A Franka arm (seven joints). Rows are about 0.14 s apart.
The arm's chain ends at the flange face. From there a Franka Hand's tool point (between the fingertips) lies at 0.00 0.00 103.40 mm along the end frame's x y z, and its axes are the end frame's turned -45 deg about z.
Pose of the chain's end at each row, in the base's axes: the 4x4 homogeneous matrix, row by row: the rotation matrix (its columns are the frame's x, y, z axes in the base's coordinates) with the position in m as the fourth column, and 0 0 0 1 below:
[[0.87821 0.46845 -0.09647 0.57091], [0.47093 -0.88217 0.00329 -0.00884], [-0.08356 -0.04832 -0.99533 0.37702], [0 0 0 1]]
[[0.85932 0.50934 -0.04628 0.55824], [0.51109 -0.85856 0.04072 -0.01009], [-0.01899 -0.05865 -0.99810 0.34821], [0 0 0 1]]
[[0.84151 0.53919 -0.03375 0.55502], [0.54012 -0.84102 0.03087 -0.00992], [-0.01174 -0.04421 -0.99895 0.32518], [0 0 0 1]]
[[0.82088 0.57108 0.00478 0.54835], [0.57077 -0.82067 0.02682 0.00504], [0.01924 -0.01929 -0.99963 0.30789], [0 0 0 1]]
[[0.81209 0.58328 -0.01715 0.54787], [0.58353 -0.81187 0.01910 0.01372], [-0.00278 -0.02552 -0.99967 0.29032], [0 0 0 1]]
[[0.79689 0.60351 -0.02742 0.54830], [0.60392 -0.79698 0.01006 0.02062], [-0.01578 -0.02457 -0.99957 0.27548], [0 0 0 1]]
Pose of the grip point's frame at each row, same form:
[[0.28974 0.95223 -0.09647 0.56094], [0.95679 -0.29079 0.00329 -0.00850], [-0.02492 -0.09325 -0.99533 0.27410], [0 0 0 1]]
[[0.24747 0.96779 -0.04628 0.55345], [0.96849 -0.24570 0.04072 -0.00588], [0.02804 -0.05490 -0.99810 0.24501], [0 0 0 1]]
[[0.21377 0.97630 -0.03375 0.55153], [0.97661 -0.21277 0.03087 -0.00673], [0.02296 -0.03956 -0.99895 0.22189], [0 0 0 1]]
[[0.17664 0.98426 0.00478 0.54884], [0.98390 -0.17671 0.02682 0.00781], [0.02724 -0.00004 -0.99963 0.20453], [0 0 0 1]]
[[0.16179 0.98668 -0.01715 0.54610], [0.98670 -0.16146 0.01910 0.01569], [0.01608 -0.02001 -0.99967 0.18695], [0 0 0 1]]
[[0.13674 0.99023 -0.02742 0.54546], [0.99059 -0.13651 0.01006 0.02166], [0.00622 -0.02853 -0.99957 0.17212], [0 0 0 1]]

